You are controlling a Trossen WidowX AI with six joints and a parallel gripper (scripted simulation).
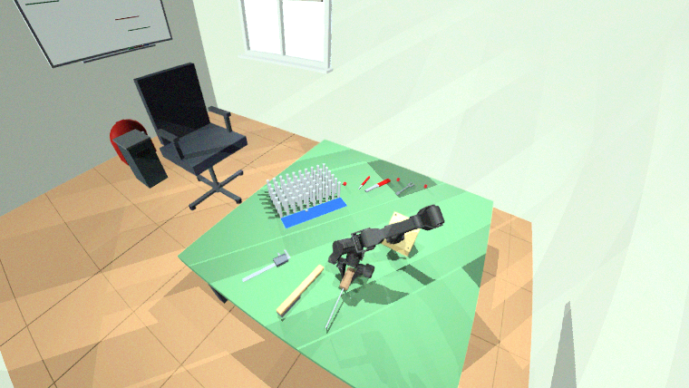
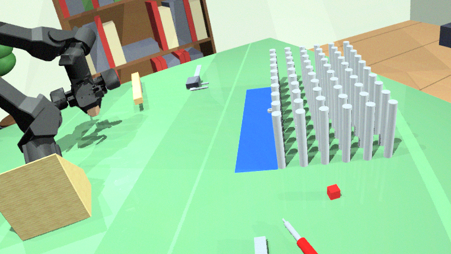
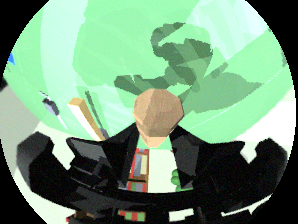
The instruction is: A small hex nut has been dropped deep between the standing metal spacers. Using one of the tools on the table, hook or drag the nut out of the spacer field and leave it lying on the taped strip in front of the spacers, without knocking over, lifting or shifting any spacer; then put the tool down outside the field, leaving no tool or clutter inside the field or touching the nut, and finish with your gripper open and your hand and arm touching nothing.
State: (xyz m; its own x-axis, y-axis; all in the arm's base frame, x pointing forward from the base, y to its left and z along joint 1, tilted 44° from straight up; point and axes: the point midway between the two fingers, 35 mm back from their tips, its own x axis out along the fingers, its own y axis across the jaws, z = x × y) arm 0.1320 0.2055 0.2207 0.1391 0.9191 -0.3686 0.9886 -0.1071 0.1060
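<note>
Right now the hook tool is 100 mm to the left of my gripper tip and 10 mm below it. Round my gripper tip: red-handled screwdriver (660 mm to the right, 160 mm ahead, 50 mm below); blue taped strip (340 mm to the right, 330 mm ahead, 50 mm below); small hex nut (370 mm ahead, 320 mm to the right, 50 mm below).
</note>
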